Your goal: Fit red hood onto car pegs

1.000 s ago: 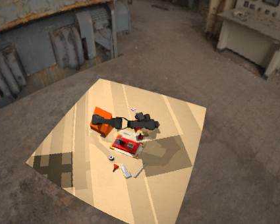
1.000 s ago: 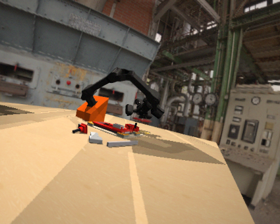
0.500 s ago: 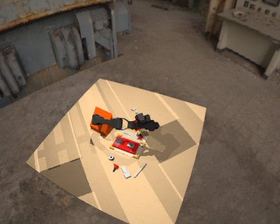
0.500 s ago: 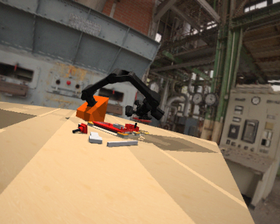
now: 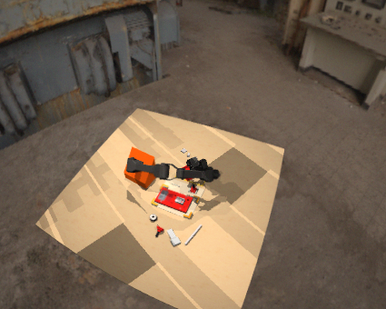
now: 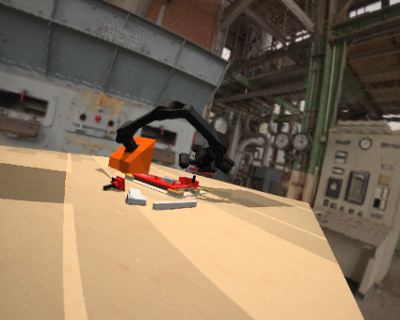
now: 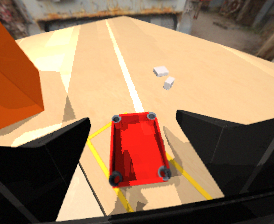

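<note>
Now: gripper tip 60 mm above the red hood and 10 mm short of it. The rest, counted from my gripper tip: thin grey rod 380 mm to the right, 230 mm ahead, 60 mm below.
</note>
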